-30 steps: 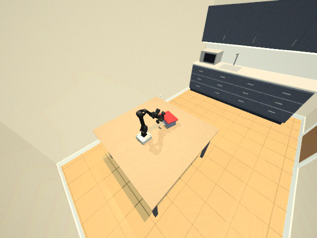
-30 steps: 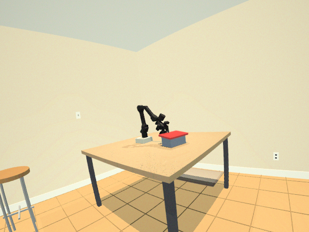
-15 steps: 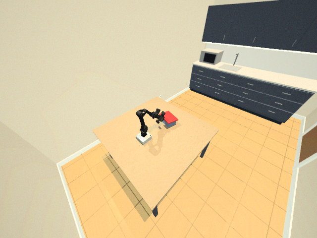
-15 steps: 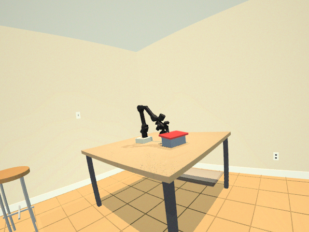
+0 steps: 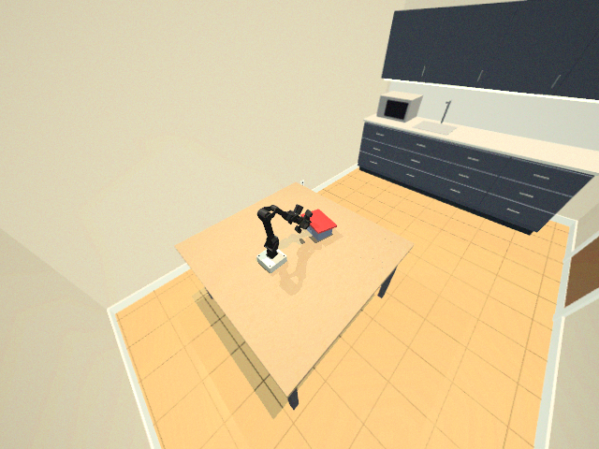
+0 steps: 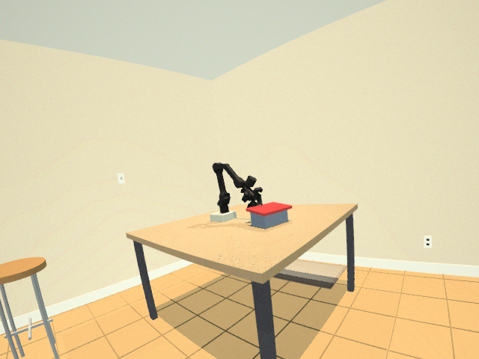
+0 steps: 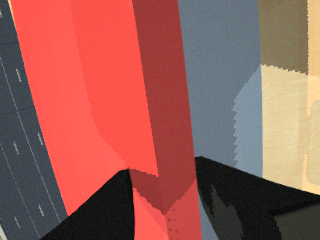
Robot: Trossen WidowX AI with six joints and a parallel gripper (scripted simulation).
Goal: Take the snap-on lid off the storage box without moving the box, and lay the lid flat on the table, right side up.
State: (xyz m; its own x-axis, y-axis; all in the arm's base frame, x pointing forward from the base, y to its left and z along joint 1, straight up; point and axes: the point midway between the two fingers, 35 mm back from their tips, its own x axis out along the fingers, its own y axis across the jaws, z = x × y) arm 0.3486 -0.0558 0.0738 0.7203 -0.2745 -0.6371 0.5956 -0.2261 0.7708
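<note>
The lid lies 70 mm ahead of my gripper tip and 30 mm to the right of it. From my gripper tip the other things lie so: storage box 70 mm ahead, 20 mm to the right, 60 mm below.
</note>
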